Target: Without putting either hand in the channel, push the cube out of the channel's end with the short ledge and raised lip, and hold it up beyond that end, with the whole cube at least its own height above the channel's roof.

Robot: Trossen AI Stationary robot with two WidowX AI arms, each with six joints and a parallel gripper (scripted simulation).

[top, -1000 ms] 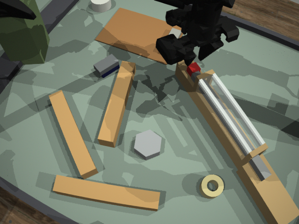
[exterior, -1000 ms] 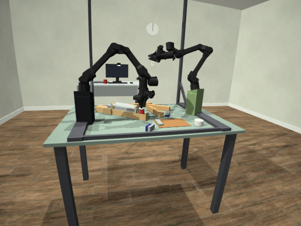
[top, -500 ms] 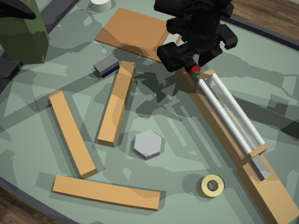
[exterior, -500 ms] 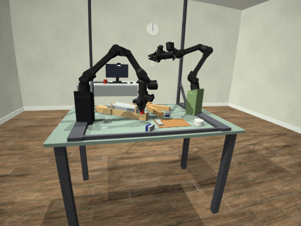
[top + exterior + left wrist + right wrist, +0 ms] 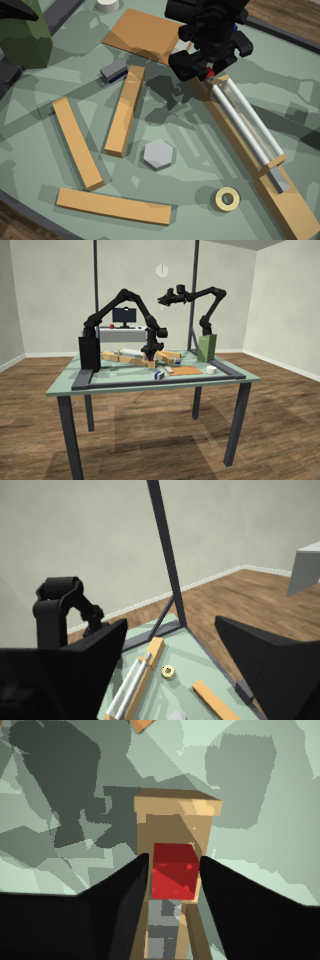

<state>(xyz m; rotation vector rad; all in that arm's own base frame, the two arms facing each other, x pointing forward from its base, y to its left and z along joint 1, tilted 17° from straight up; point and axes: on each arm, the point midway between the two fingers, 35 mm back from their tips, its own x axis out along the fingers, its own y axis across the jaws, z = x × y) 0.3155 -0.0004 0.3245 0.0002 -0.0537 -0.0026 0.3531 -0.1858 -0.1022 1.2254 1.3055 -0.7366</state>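
Right now the red cube is 2 cm below my right hand. The rest, counted from my right hand: grey hexagon (21 cm behind, 5 cm to the left, 7 cm below); then wooden channel (11 cm behind, 11 cm to the right, 2 cm below).
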